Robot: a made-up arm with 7 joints.
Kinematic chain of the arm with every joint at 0, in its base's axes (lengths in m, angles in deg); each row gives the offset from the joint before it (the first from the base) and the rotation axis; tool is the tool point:
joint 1: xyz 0 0 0.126 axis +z
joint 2: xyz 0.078 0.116 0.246 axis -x
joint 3: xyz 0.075 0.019 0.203 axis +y
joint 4: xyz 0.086 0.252 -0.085 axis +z
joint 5: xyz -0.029 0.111 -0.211 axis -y
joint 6: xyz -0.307 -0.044 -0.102 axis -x
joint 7: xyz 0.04 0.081 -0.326 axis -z
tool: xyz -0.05 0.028 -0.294
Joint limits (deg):
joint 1: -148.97..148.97
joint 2: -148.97..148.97
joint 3: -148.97..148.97
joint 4: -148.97..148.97
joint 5: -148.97..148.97
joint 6: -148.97..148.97
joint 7: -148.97..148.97
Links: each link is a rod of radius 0.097 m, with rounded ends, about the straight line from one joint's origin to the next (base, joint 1, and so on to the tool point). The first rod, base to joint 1, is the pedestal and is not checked.
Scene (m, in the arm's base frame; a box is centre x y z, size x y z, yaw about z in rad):
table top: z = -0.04
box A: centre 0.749 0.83 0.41 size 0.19 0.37 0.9 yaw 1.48
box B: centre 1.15 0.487 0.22 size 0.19 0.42 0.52 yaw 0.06
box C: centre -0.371 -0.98 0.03 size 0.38 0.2 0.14 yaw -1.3
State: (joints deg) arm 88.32 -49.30 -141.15 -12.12 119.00 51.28 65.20
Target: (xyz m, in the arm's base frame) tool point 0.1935 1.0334 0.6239
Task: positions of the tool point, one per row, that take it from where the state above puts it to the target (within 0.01 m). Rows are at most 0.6 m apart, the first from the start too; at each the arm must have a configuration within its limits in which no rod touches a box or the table.
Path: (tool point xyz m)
1: 0.6653 0.1031 0.9926
2: 0.5064 0.5028 1.1861
3: 0.0841 0.8017 1.2748
4: -0.4808 0.8241 1.2428
5: -0.2625 0.9580 1.1295
6: -0.0647 1.0313 0.9764
7: 0.0918 1.0515 0.8013
8: 0.1935 1.0334 0.6238

